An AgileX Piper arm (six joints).
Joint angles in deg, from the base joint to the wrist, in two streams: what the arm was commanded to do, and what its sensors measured. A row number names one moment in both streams.
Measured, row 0:
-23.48 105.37 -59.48 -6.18 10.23 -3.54
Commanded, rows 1 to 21:
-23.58 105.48 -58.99 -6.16 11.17 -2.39
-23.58 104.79 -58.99 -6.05 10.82 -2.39
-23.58 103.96 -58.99 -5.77 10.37 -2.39
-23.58 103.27 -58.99 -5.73 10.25 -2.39
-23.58 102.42 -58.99 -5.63 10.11 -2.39
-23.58 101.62 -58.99 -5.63 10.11 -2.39
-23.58 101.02 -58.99 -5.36 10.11 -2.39
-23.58 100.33 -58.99 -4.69 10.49 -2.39
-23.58 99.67 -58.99 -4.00 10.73 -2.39
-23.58 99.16 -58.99 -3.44 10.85 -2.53
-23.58 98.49 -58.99 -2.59 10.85 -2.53
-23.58 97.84 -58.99 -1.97 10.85 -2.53
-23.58 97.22 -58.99 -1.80 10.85 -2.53
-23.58 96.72 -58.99 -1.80 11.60 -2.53
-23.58 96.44 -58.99 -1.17 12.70 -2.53
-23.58 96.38 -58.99 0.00 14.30 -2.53
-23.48 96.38 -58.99 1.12 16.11 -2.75
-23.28 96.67 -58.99 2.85 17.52 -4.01
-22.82 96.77 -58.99 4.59 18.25 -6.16
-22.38 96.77 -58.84 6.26 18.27 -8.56
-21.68 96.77 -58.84 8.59 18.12 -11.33
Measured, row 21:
-23.48 96.87 -59.27 1.87 16.07 -3.96
